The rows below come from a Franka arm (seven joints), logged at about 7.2 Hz.
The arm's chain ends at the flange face. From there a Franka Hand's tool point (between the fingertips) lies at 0.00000 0.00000 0.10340 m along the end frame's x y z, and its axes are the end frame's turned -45 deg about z.
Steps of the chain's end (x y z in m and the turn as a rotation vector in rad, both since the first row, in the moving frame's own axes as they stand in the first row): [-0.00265 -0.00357 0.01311 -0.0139 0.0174 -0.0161]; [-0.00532 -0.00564 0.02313 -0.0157 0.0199 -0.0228]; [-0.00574 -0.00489 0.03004 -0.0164 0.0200 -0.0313]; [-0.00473 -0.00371 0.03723 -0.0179 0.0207 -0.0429]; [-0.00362 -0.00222 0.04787 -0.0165 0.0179 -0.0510]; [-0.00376 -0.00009 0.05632 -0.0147 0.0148 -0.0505]
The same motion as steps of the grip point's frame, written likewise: [0.00092 -0.00211 0.01308 -0.0221 0.0025 -0.0161]; [0.00056 -0.00515 0.02310 -0.0252 0.0030 -0.0228]; [-0.00030 -0.00486 0.03001 -0.0257 0.0025 -0.0313]; [-0.00046 -0.00315 0.03719 -0.0273 0.0020 -0.0429]; [-0.00082 -0.00162 0.04784 -0.0243 0.0010 -0.0510]; [-0.00253 -0.00057 0.05630 -0.0209 0.0001 -0.0505]
